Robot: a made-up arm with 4 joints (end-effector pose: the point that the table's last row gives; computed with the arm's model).
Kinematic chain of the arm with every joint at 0, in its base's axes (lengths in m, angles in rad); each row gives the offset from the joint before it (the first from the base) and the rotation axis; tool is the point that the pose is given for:
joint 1: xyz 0 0 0.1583 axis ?
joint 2: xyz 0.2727 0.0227 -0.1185 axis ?
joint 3: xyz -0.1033 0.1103 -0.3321 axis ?
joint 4: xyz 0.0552 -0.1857 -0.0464 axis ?
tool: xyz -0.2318 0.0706 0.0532
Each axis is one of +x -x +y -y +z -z.
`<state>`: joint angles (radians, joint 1 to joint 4).
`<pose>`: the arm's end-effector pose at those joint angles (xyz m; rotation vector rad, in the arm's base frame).
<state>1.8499 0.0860 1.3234 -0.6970</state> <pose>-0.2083 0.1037 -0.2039 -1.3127 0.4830 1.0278</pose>
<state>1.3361 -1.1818 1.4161 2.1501</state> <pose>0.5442 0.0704 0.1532 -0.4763 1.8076 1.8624</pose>
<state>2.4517 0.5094 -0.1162 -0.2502</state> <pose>-0.1626 -0.1692 -0.2350 0.2712 0.5765 2.1127</pose>
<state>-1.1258 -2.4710 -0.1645 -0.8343</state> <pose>-0.2161 -0.2368 0.2116 -2.5497 0.2998 -0.6248</pose>
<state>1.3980 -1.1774 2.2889 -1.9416</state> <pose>0.3877 -0.0274 -0.2547 -2.0477 -0.8500 -1.6233</pose>
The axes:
joint 1: +z
joint 2: +x
joint 3: +y
joint 4: +z

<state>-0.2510 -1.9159 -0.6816 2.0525</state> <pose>0.2055 -0.1760 0.4241 -1.4279 1.8269 1.7354</pose>
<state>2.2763 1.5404 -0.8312 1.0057</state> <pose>-0.3838 -0.2248 -0.2063 1.8794 0.3974 1.8522</pose>
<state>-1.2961 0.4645 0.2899 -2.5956</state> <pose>0.3066 -0.3803 -0.3323 -0.2529 -0.6557 2.3849</pose>
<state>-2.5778 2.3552 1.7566 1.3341</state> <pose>0.0609 -0.4492 0.0271 0.1193 -1.5158 1.0039</pose>
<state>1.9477 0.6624 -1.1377 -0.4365</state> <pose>-0.3785 -0.0307 -0.2560 1.2799 0.1475 0.9330</pose>
